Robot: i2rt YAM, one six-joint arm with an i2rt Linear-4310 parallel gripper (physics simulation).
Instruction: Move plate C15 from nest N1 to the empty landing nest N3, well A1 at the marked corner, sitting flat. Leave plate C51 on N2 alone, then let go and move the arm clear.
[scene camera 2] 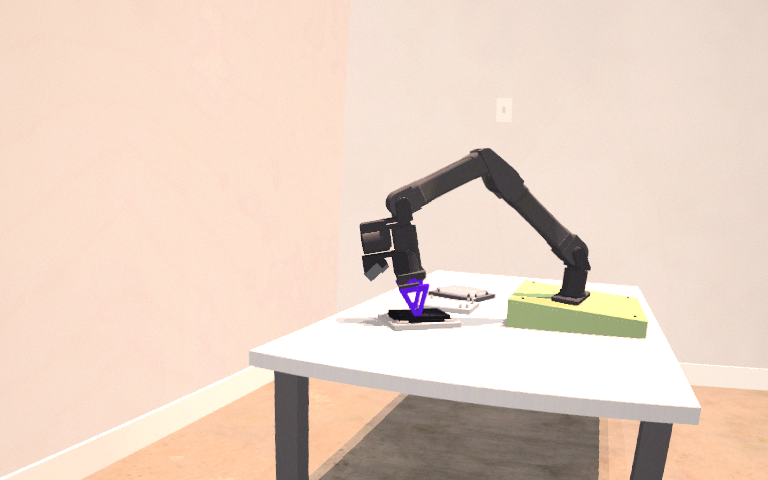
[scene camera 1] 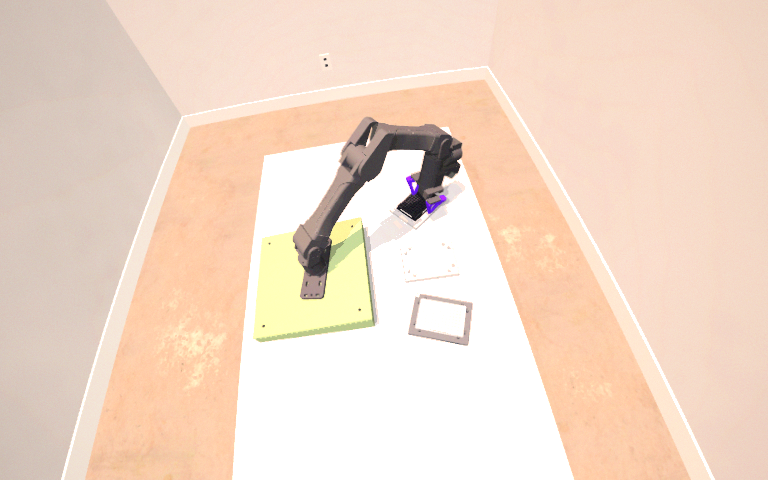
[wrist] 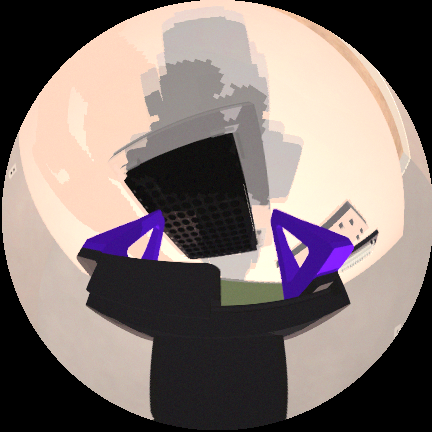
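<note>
A black well plate (scene camera 1: 410,207) (scene camera 2: 433,315) (wrist: 192,185) lies flat on a pale nest (scene camera 1: 403,219) (scene camera 2: 424,325) (wrist: 254,150). My gripper (scene camera 1: 422,202) (scene camera 2: 417,312) (wrist: 217,214) is open, pointing down over this plate. In the wrist view the left fingertip overlaps the plate's left edge and the right one is to the right of the plate. A white nest (scene camera 1: 431,277) (scene camera 2: 467,309) with small corner posts stands empty in the middle. A dark grey nest (scene camera 1: 438,339) (scene camera 2: 485,296) holds a white plate (scene camera 1: 441,318) (scene camera 2: 461,290). Plate labels and well A1 cannot be read.
The arm's base is bolted to a yellow-green block (scene camera 1: 345,283) (scene camera 2: 577,322) on the white table (scene camera 1: 396,407) (scene camera 2: 481,373). The three nests stand in a row beside the block. The table's edge runs behind the row, on the side away from the block.
</note>
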